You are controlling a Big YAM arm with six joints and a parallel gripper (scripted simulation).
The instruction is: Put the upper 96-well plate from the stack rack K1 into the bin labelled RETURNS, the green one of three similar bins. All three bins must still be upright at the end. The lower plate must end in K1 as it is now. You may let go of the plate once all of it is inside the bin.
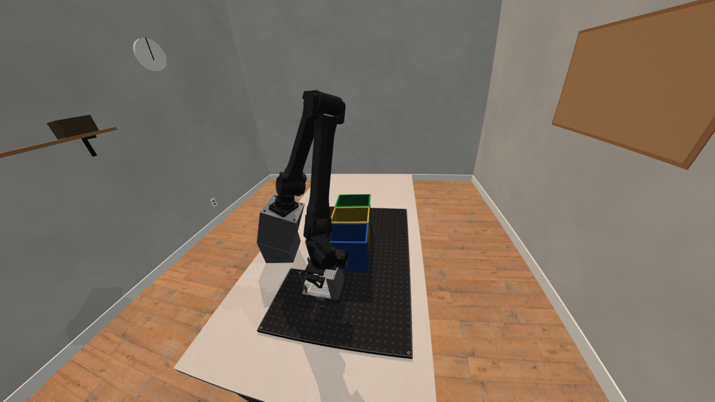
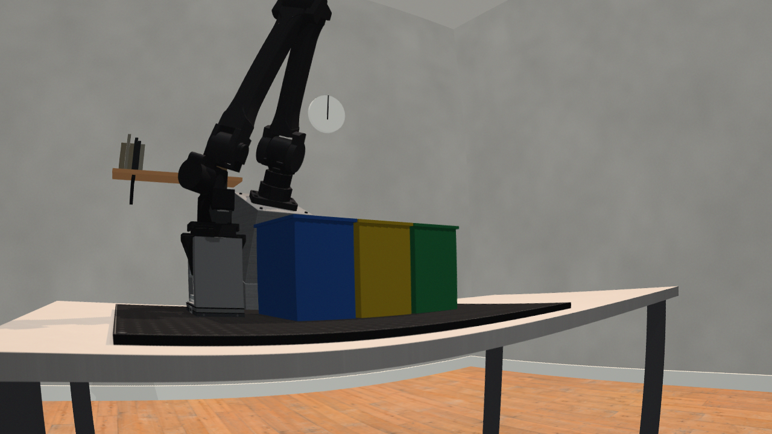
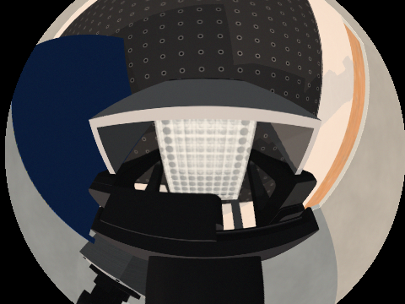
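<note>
My gripper is now 60 mm short of the grey rack wall and 10 mm to the right of it. Round my hand: yellow bin: 300 mm to the left, 10 mm behind, 10 mm above; green bin: 430 mm to the left, 50 mm behind, 10 mm above; blue bin: 180 mm to the left, 30 mm ahead, 10 mm above.
</note>
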